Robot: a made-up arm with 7 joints.
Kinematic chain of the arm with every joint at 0, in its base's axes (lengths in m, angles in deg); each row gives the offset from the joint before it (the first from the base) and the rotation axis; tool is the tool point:
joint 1: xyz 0 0.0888 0 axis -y
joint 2: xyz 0 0.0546 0 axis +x
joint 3: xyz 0 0 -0.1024 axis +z
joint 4: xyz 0 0 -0.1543 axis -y
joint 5: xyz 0 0 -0.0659 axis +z
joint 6: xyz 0 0 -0.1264 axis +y
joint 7: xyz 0 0 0 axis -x
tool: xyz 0 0 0
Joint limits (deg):
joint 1: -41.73..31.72
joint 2: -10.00..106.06
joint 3: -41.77..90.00
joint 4: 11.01..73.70
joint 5: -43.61..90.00
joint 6: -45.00..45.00
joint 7: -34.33..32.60
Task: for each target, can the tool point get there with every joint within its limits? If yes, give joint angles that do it. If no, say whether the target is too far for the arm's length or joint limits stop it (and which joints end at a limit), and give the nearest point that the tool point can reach.
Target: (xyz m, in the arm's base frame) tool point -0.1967 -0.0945 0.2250
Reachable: no: joint limits stop it (at a limit: joint 1, joint 2, joint 3, joint 4) | nearest point -0.1384 0.3909 0.2240 | short by 0.489 m
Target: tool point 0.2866 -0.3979 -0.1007
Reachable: no: too far | nearest point 0.2667 -0.0316 -0.1697 | short by 0.373 m
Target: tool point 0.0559 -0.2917 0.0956
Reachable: no: joint limits stop it (at a limit: joint 1, joint 2, joint 3, joint 4) | nearest point 0.2667 -0.0316 -0.1697 | short by 0.427 m
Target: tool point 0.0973 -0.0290 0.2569
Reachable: no: joint limits stop it (at a limit: joint 2, joint 4) | nearest point 0.0933 0.3909 0.2462 | short by 0.420 m
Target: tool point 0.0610 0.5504 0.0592
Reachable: yes | joints -18.30 82.22 73.15 44.85 36.69 4.20 4.74
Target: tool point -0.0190 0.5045 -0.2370
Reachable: yes | joints -22.67 48.66 43.00 31.66 66.94 6.90 14.87
